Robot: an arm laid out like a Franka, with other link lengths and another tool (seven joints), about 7 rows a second.
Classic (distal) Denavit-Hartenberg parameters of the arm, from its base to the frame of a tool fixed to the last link. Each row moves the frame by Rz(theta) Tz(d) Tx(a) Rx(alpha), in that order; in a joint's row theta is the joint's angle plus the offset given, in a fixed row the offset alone. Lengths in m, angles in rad.
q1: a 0  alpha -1.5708  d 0.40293  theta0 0
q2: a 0  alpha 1.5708  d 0  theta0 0
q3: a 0.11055  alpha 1.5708  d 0.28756  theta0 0
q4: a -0.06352  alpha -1.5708  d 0  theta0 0
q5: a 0  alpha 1.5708  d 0.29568  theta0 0
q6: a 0.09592  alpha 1.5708  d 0  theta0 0
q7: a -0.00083  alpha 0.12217  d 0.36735  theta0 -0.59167
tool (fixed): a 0  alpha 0  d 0.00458  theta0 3.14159
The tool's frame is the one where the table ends.
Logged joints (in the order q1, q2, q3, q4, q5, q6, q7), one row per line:
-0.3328, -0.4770, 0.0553, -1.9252, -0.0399, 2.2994, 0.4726
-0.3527, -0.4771, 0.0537, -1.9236, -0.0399, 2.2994, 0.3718
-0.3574, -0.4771, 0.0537, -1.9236, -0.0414, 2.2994, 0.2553
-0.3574, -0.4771, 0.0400, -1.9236, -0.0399, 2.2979, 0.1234
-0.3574, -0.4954, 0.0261, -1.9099, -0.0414, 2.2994, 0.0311
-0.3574, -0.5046, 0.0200, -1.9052, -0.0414, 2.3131, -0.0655
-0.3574, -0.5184, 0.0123, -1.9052, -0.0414, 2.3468, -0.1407
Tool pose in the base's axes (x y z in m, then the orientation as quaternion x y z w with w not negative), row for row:
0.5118, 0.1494, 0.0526, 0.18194, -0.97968, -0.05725, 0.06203
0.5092, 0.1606, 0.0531, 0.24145, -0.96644, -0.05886, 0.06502
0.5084, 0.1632, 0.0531, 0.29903, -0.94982, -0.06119, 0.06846
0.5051, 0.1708, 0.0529, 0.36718, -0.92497, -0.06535, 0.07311
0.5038, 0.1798, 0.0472, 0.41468, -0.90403, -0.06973, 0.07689
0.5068, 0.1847, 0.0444, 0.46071, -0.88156, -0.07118, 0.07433
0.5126, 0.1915, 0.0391, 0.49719, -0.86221, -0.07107, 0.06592
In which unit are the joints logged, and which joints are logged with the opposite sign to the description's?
The joints are logged in radians. Opposite sign: q1, q2, q3, q5.
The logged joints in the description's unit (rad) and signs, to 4 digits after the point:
0.3328, 0.4770, -0.0553, -1.9252, 0.0399, 2.2994, 0.4726
0.3527, 0.4771, -0.0537, -1.9236, 0.0399, 2.2994, 0.3718
0.3574, 0.4771, -0.0537, -1.9236, 0.0414, 2.2994, 0.2553
0.3574, 0.4771, -0.0400, -1.9236, 0.0399, 2.2979, 0.1234
0.3574, 0.4954, -0.0261, -1.9099, 0.0414, 2.2994, 0.0311
0.3574, 0.5046, -0.0200, -1.9052, 0.0414, 2.3131, -0.0655
0.3574, 0.5184, -0.0123, -1.9052, 0.0414, 2.3468, -0.1407

